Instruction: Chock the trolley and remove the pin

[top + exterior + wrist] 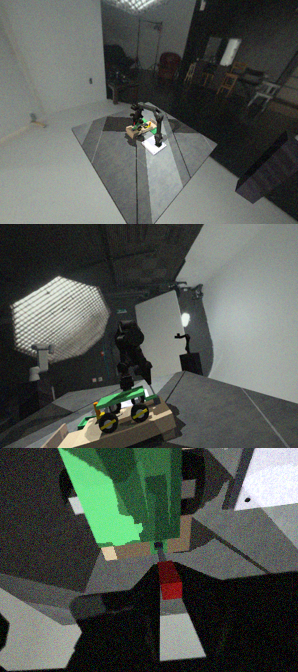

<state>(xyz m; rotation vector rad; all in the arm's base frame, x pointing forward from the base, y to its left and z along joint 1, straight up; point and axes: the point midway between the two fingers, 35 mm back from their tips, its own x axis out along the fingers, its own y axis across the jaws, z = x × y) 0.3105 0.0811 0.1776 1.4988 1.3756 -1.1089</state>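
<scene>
The green tray lies 270 mm to the right of my gripper tip, 180 mm below it and 130 mm behind it. Round my gripper tip: red-headed stop pin right at my gripper tip; then tan ramp 120 mm below, 110 mm to the right, 10 mm ahead; then trolley 110 mm to the right, 60 mm below, 10 mm ahead.
</scene>
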